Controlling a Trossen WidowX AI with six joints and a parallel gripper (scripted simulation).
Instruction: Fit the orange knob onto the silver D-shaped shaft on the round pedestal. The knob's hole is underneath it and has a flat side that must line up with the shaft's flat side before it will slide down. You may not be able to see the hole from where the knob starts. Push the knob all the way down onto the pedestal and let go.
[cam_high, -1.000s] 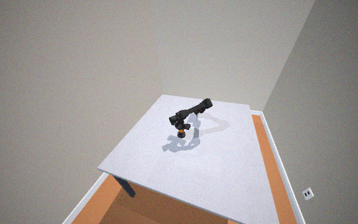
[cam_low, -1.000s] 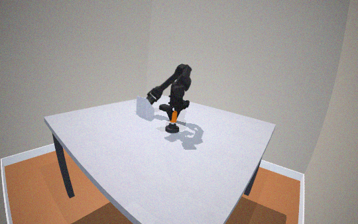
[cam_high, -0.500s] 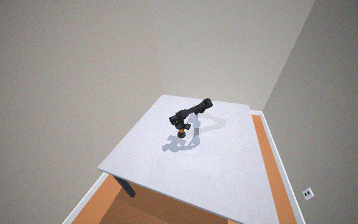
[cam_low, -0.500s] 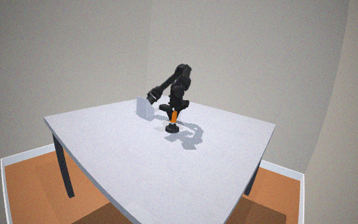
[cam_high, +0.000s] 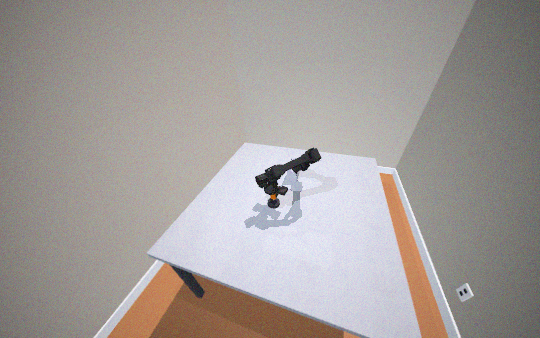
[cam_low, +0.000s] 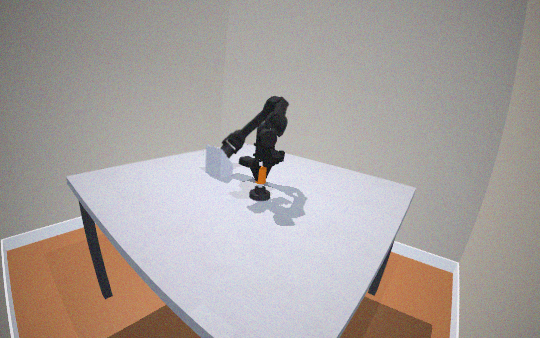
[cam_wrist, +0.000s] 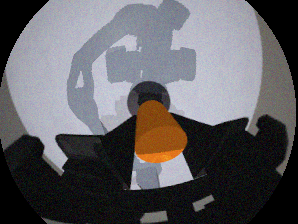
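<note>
Right now my gripper tip is 3 cm below the orange knob. Also, from my gripper tip: round pedestal (4 cm below).
</note>
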